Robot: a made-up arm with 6 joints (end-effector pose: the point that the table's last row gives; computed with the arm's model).
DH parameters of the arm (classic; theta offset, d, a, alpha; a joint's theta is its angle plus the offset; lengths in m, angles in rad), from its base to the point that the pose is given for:
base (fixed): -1.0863 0 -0.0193 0
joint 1: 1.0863 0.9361 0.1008 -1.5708
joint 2: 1.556 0 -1.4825 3.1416
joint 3: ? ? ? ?
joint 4: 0 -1.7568 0.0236 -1.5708
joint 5: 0 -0.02 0.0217 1.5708
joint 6: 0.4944 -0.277 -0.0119 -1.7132
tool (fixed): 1.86 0.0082 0 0
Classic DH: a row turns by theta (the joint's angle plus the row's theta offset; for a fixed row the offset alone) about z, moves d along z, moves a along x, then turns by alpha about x.
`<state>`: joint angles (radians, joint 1 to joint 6).
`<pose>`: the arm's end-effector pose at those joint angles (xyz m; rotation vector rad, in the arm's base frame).
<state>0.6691 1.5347 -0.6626 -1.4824 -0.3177 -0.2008</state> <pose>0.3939 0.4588 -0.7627 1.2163 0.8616 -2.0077</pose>
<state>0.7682 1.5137 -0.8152 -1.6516 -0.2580 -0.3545</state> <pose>0.2039 0.3329 -0.6013 1.1381 0.4643 -2.1049</pose>
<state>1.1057 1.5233 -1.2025 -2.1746 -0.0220 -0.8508</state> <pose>-0.0947 -0.1351 -0.0342 0.9870 -0.7796 -1.7010</pose>
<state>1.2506 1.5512 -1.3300 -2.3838 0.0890 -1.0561</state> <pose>-0.0936 -0.2926 0.2240 1.0158 -1.1793 -1.2863</pose>
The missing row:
joint 3: -0.0148 0.0224 -0.232 1.5708
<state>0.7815 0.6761 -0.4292 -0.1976 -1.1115 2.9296</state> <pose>1.2275 1.3260 0.4336 1.4025 -1.3598 -2.2308</pose>
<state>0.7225 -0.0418 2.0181 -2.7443 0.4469 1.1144</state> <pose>-0.7607 -0.7583 4.1154 -1.7445 0.1500 -1.8693</pose>
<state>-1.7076 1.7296 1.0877 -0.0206 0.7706 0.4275</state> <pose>-0.4708 -3.3282 -0.1335 0.3921 -0.5915 -1.2877</pose>
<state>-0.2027 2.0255 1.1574 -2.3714 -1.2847 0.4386</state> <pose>2.9368 -0.4213 -0.7930 -2.7923 -0.3816 -0.3945</pose>
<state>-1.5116 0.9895 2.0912 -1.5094 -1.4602 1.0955</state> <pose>0.3841 -1.8735 3.4615 0.4548 -0.0054 0.2874</pose>
